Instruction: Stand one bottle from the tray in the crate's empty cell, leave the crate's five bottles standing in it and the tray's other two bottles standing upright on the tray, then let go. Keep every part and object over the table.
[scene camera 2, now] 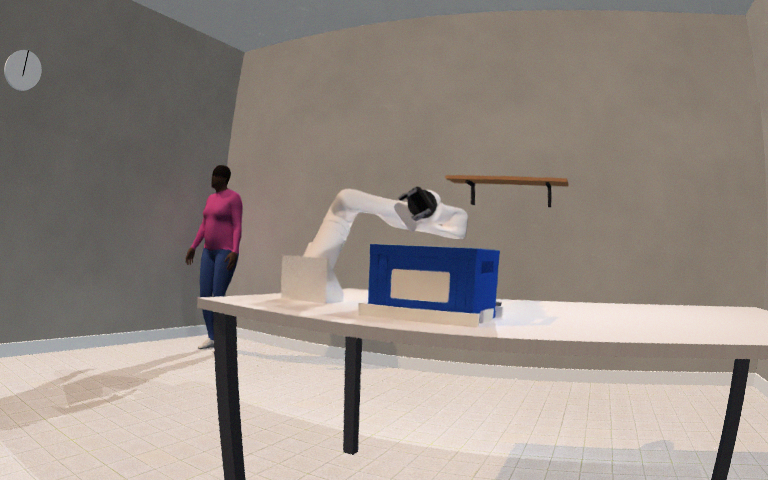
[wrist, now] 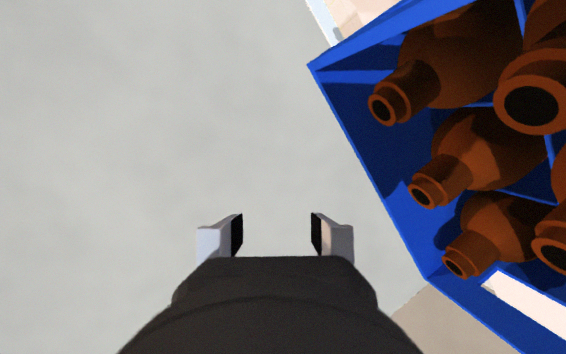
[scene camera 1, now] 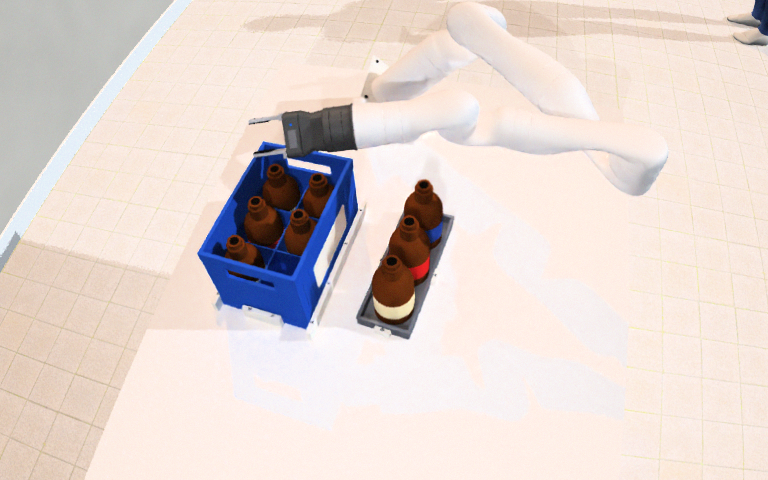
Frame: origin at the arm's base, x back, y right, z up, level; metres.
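Seen in the pictures: gripper, fingertip midpoint: (scene camera 2: 408,206) (wrist: 277,228) (scene camera 1: 252,138); arm's base at its link origin: (scene camera 2: 315,271) (scene camera 1: 387,94).
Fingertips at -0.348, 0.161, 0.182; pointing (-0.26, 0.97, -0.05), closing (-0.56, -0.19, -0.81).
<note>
Pixels of each thing's top centre, then the offset from my fingertips to it, as dx, dy, dz. "spot": a spot on its surface instead. Level surfaces: height alone.
- blue crate at its top centre: (wrist: 465,233) (scene camera 1: 276,204) (scene camera 2: 437,247) -0.063, -0.048, -0.096
- grey tray at a spot on its surface: (scene camera 1: 367,321) spot: -0.183, -0.228, -0.246
- blue-labelled at its top centre: (scene camera 1: 423,184) +0.034, -0.293, -0.111
- table at its surface level: dz -0.271
The blue crate (scene camera 1: 286,302) (scene camera 2: 379,283) (wrist: 410,215) stands on the table and holds five brown bottles upright, three in the left column and two in the right in scene camera 1. Its empty cell (scene camera 1: 284,262) is at the near right corner there. The grey tray (scene camera 1: 367,321) stands to the right, with three upright brown bottles in a row: blue-labelled (scene camera 1: 423,208) at the far end, red-labelled (scene camera 1: 408,247) in the middle, cream-labelled (scene camera 1: 393,284) nearest. My gripper (scene camera 1: 252,137) (scene camera 2: 412,206) (wrist: 277,228) is open and empty, pointing sideways above the crate's far end.
White strips (scene camera 1: 263,314) (scene camera 2: 419,314) line the crate's base on the table (scene camera 1: 396,407) (scene camera 2: 623,325). The arm (scene camera 1: 413,118) (scene camera 2: 368,203) reaches over the table's far part. A wall shelf (scene camera 2: 506,180) and a person (scene camera 2: 220,220) are in the background.
</note>
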